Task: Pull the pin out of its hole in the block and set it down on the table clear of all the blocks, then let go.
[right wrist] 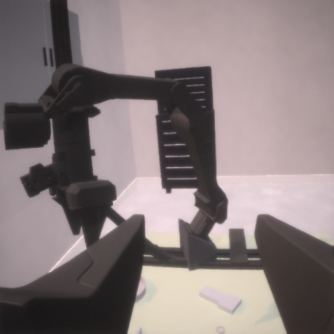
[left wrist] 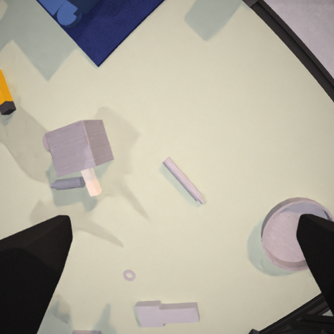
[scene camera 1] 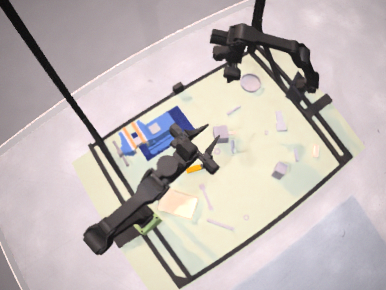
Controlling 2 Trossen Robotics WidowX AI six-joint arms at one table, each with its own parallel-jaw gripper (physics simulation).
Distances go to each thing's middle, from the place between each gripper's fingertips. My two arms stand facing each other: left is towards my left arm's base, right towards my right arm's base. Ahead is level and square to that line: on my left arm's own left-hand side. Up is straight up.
The pale tray (scene camera 1: 174,202) lies 3 cm ahead of my right hand, 20 cm to the right of it and 41 cm below it.
Right now my left hand is 210 mm short of the pale tray, 460 mm to the left of it and 240 mm above it.
